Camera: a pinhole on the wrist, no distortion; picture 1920 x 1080 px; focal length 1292.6 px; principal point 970.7 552.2 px. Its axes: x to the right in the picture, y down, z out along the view. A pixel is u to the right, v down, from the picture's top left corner.
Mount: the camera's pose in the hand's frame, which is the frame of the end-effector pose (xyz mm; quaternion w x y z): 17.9 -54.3 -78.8 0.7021 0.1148 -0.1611 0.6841
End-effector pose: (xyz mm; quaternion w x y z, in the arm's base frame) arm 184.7 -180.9 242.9 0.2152 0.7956 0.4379 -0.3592
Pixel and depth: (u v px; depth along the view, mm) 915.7 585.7 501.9
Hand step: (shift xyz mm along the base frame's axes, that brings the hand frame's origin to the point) -380.0 -123.7 -228.0
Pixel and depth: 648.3 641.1 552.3
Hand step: -497.9 -74.2 -209.0
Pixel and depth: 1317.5 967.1 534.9
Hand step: -345.1 -341.3 -158.1
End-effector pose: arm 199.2 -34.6 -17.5 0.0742 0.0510 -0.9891 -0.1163
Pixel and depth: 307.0 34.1 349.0
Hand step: -128.0 -321.6 -243.0
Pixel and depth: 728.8 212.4 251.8
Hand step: -70.5 -166.9 -171.6
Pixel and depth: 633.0 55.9 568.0
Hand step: -220.0 -336.7 -458.2
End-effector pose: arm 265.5 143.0 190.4 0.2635 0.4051 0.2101 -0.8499
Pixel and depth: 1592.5 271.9 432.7
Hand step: -298.1 -230.9 173.7
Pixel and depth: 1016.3 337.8 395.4
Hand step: -320.7 -33.3 155.2
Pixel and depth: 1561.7 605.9 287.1
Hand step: -155.6 -98.3 153.2
